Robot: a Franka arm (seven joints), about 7 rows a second.
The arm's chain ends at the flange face. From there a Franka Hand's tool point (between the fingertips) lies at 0.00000 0.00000 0.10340 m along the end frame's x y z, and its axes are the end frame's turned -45 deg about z.
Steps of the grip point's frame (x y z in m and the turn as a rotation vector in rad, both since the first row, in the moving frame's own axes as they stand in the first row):
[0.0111, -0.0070, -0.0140, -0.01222, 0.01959, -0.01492]
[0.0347, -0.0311, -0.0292, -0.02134, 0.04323, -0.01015]
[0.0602, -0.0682, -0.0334, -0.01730, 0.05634, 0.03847]
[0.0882, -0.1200, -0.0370, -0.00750, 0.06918, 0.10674]
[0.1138, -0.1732, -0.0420, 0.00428, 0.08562, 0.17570]
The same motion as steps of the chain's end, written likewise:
[0.0006, -0.0122, -0.0140, 0.00521, 0.02249, -0.01492]
[-0.0022, -0.0449, -0.0291, 0.01548, 0.04566, -0.01015]
[-0.0111, -0.0880, -0.0332, 0.02761, 0.05207, 0.03847]
[-0.0283, -0.1430, -0.0368, 0.04361, 0.05422, 0.10674]
[-0.0485, -0.1969, -0.0416, 0.06357, 0.05752, 0.17570]

